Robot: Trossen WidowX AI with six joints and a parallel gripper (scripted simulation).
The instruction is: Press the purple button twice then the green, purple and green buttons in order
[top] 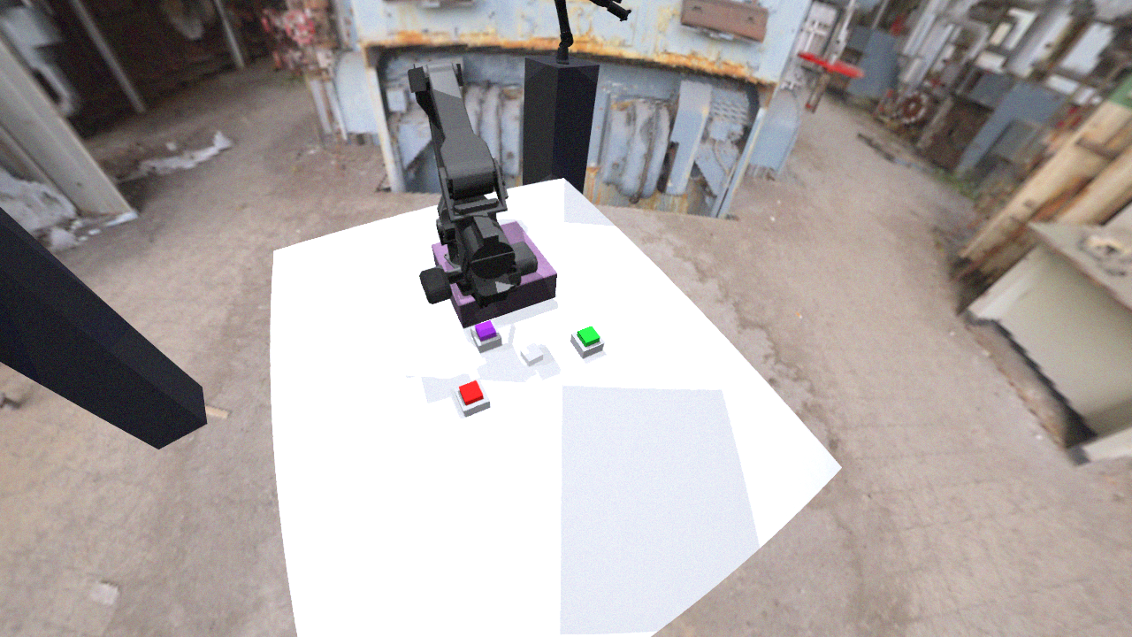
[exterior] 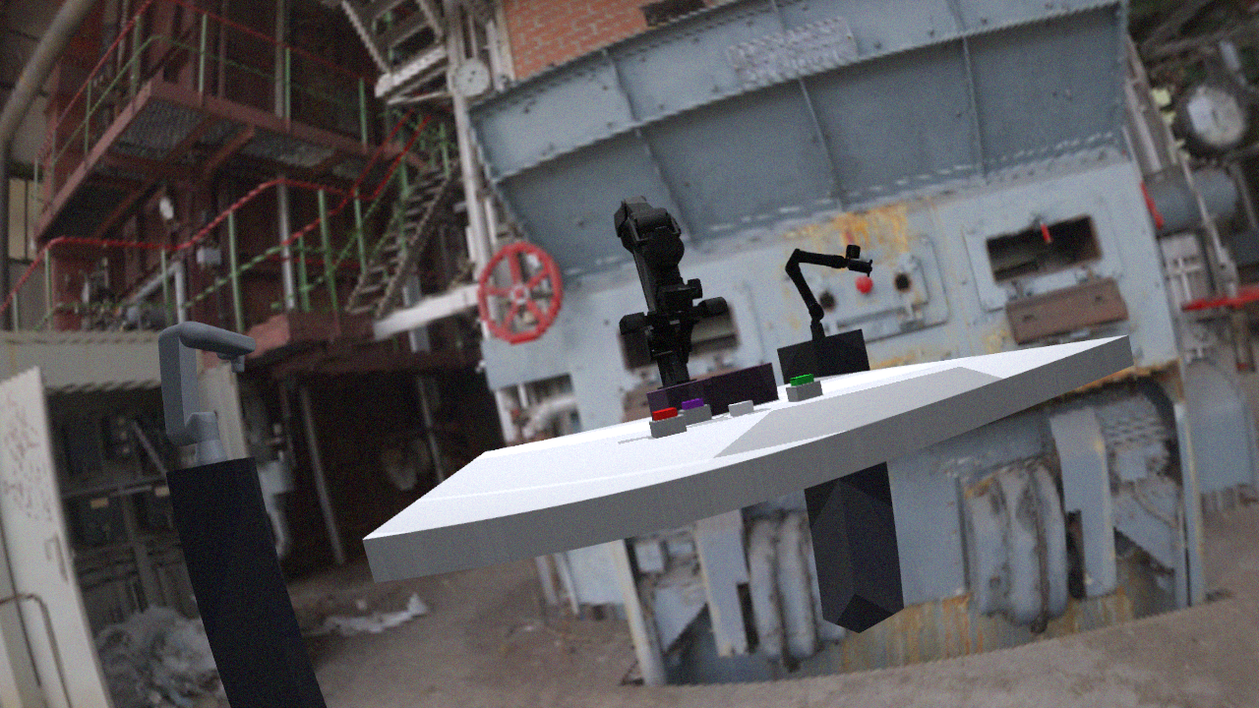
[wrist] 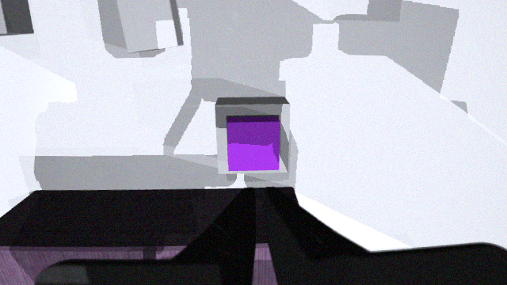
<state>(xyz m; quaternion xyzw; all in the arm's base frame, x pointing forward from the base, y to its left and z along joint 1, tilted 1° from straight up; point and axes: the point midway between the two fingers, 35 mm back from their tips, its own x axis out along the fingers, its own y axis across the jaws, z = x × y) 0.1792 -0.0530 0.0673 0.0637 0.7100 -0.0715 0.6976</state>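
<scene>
Now: the green button 15 cm to the left of my gripper tip, 12 cm ahead of it and 7 cm below it. The rest, counted from my gripper tip: purple button 7 cm below; white block 9 cm below, 8 cm ahead, 5 cm to the left; red button 10 cm ahead, 9 cm to the right, 7 cm below.
</scene>
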